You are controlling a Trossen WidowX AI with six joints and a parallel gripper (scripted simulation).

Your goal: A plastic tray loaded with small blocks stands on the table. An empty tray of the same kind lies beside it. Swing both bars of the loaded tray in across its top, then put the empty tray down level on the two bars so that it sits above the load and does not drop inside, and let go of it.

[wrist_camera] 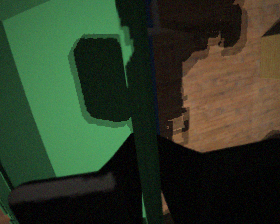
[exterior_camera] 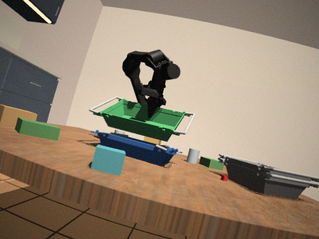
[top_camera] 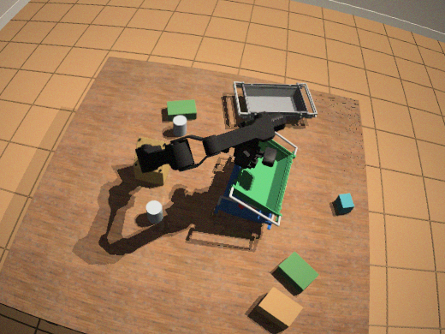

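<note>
The green tray is 80 mm ahead of my gripper tip. Round my gripper tip: teal cube: 410 mm ahead, 60 mm to the left, 130 mm below; tan box: 250 mm ahead, 420 mm to the right, 120 mm below.
</note>
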